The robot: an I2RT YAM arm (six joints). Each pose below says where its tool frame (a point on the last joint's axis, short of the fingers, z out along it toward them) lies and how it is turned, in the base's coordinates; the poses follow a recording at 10 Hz.
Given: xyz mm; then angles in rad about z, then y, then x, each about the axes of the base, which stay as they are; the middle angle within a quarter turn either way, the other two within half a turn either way.
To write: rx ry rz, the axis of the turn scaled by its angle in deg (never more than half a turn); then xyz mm. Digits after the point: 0 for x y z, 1 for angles.
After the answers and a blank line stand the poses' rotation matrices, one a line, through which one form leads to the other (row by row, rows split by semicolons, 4 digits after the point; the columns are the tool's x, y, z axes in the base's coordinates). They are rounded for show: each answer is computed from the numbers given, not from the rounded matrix.
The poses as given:
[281, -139, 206, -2.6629, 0.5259, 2.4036]
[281, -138, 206, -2.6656, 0.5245, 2.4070]
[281, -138, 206, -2.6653, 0.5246, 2.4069]
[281, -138, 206, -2.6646, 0.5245, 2.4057]
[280, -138, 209, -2.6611, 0.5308, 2.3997]
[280, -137, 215, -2.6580, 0.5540, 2.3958]
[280, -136, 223, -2.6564, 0.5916, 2.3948]
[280, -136, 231, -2.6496, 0.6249, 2.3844]
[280, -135, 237, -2.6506, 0.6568, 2.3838]
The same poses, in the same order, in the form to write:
[18.5, 135.2, -42.3, 281, -139, 206]
[18.4, 135.4, -42.2, 281, -138, 206]
[18.4, 135.4, -42.2, 281, -138, 206]
[18.4, 135.4, -42.3, 281, -138, 206]
[18.3, 134.9, -42.4, 280, -138, 209]
[17.6, 133.8, -41.8, 280, -137, 215]
[16.5, 132.3, -40.6, 280, -136, 223]
[15.5, 130.6, -40.1, 280, -136, 231]
[14.4, 129.3, -39.1, 280, -135, 237]

-0.7677 0.3984 0.5020; 0.0410 0.8122 -0.5819; -0.6395 -0.4261 -0.6399
-0.7694 0.3966 0.5008; 0.0417 0.8134 -0.5802; -0.6375 -0.4255 -0.6423
-0.7692 0.3968 0.5009; 0.0418 0.8134 -0.5802; -0.6376 -0.4253 -0.6423
-0.7690 0.3974 0.5008; 0.0417 0.8128 -0.5810; -0.6379 -0.4259 -0.6416
-0.7648 0.3986 0.5062; 0.0374 0.8118 -0.5827; -0.6432 -0.4267 -0.6358
-0.7529 0.3954 0.5261; 0.0255 0.8163 -0.5771; -0.6576 -0.4211 -0.6247
-0.7342 0.3871 0.5577; 0.0072 0.8259 -0.5638; -0.6788 -0.4100 -0.6091
-0.7148 0.3831 0.5850; -0.0109 0.8304 -0.5571; -0.6992 -0.4046 -0.5894
-0.6984 0.3734 0.6106; -0.0276 0.8384 -0.5443; -0.7152 -0.3970 -0.5752

